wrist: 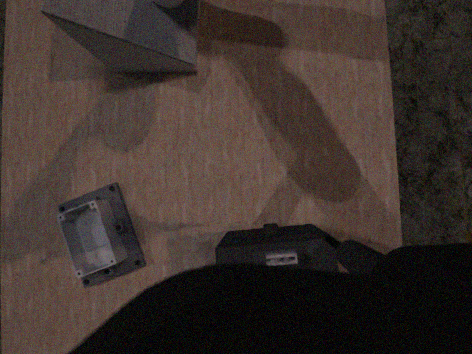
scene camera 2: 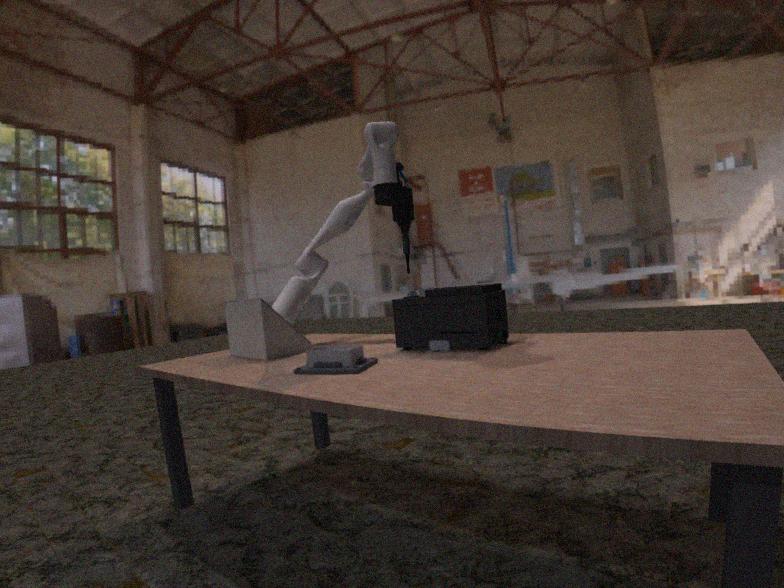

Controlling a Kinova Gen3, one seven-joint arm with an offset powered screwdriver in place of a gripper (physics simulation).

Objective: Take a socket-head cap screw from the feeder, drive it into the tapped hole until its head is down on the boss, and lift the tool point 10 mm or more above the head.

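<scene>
My screwdriver (scene camera 2: 408, 272) points straight down, with its tip a short way above the left part of the black feeder (scene camera 2: 449, 321) (wrist: 250, 247). Whether a screw sits on the tip is too small to tell; in the wrist view the tool's dark body hides the tip and part of the feeder. A grey housing (scene camera 2: 334, 355) (wrist: 87, 240) stands on a dark base plate (scene camera 2: 329, 370) (wrist: 129, 245), left of the feeder. Several holes show at its corners and on the plate; which one is the tapped hole I cannot tell. No loose screw can be made out.
The wooden table (scene camera 2: 601, 379) (wrist: 210, 150) carries everything. A grey wedge-shaped arm base (scene camera 2: 250, 329) (wrist: 120, 55) stands behind and left of the housing. A small light block (scene camera 2: 439, 345) (wrist: 281, 258) with dark slots is on the feeder's front. Arm shadows cross the table.
</scene>
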